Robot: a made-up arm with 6 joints.
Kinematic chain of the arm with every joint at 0, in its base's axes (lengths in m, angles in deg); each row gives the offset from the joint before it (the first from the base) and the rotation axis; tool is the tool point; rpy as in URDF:
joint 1: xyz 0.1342 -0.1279 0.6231 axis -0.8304 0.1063 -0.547
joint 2: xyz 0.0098 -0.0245 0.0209 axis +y
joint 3: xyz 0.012 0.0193 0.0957 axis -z
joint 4: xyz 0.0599 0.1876 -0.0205 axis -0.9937 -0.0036 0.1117
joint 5: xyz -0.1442 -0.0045 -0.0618 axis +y
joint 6: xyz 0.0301 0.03 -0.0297 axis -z
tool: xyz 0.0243 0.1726 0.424 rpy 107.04 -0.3 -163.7
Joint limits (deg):
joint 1: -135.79..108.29
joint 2: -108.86..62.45
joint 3: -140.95..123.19
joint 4: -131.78..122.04
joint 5: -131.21..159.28
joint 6: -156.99..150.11
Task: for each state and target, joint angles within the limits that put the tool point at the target. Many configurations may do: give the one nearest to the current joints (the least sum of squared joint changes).
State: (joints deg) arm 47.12 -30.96 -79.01 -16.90 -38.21 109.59
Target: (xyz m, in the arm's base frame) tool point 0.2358 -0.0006 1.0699
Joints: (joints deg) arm 54.48 9.68 -98.17 -16.75 -38.71 107.24
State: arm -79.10 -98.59 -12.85 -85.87 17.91 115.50
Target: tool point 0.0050 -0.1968 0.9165
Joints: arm -58.00 -104.82 -36.86 -85.88 43.68 108.08
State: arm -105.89 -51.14 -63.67 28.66 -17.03 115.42
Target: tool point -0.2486 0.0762 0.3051
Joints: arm -108.37 -90.31 -76.28 46.81 -30.91 110.53
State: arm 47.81 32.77 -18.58 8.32 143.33 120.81
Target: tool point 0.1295 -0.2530 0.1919
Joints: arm 58.11 11.77 -3.48 -15.11 132.99 111.81
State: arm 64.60 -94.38 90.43 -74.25 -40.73 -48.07
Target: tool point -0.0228 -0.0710 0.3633
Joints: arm 67.64 -100.06 81.06 -95.92 -3.42 -40.70
